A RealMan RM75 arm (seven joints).
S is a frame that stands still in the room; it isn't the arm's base.
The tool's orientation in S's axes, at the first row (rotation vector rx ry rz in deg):
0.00 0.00 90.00
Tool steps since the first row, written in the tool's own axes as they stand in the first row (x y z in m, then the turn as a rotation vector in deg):
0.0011 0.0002 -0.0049 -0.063 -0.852 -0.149
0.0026 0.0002 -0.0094 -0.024 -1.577 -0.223
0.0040 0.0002 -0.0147 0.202 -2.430 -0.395
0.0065 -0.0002 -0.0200 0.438 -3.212 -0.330
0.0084 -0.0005 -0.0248 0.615 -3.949 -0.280
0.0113 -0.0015 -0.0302 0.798 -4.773 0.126
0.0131 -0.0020 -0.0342 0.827 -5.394 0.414
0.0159 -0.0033 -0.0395 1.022 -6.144 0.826
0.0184 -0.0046 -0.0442 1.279 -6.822 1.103
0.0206 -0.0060 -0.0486 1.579 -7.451 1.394
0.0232 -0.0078 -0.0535 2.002 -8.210 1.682
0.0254 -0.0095 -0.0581 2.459 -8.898 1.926
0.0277 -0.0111 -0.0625 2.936 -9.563 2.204
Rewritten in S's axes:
-0.0002 0.0011 -0.0049 0.852 -0.063 -0.149
-0.0002 0.0026 -0.0094 1.577 -0.024 -0.223
-0.0002 0.0040 -0.0147 2.430 0.202 -0.395
0.0002 0.0065 -0.0200 3.212 0.438 -0.330
0.0005 0.0084 -0.0248 3.949 0.615 -0.280
0.0015 0.0113 -0.0302 4.773 0.798 0.126
0.0020 0.0131 -0.0342 5.394 0.827 0.414
0.0033 0.0159 -0.0395 6.144 1.022 0.826
0.0046 0.0184 -0.0442 6.822 1.279 1.103
0.0060 0.0206 -0.0486 7.451 1.579 1.394
0.0078 0.0232 -0.0535 8.210 2.002 1.682
0.0095 0.0254 -0.0581 8.898 2.459 1.926
0.0111 0.0277 -0.0625 9.563 2.936 2.204

